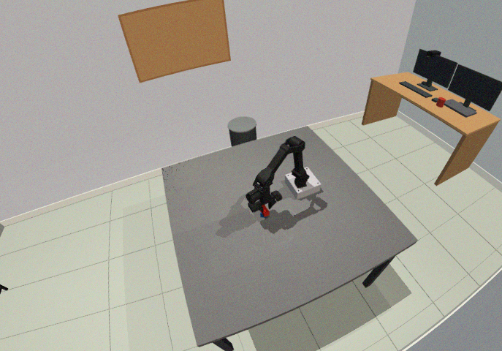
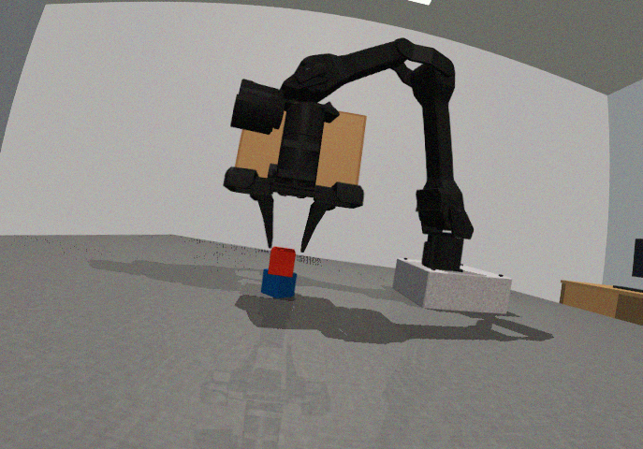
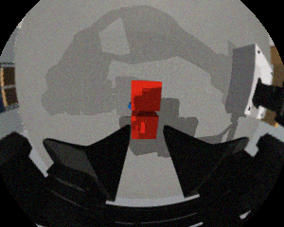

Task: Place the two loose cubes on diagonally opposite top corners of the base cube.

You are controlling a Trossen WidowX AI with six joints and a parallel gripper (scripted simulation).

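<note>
My gripper tip is 2 cm above the red cube. Round my gripper tip: blue cube 1 cm ahead, 2 cm to the right, 5 cm below.
</note>
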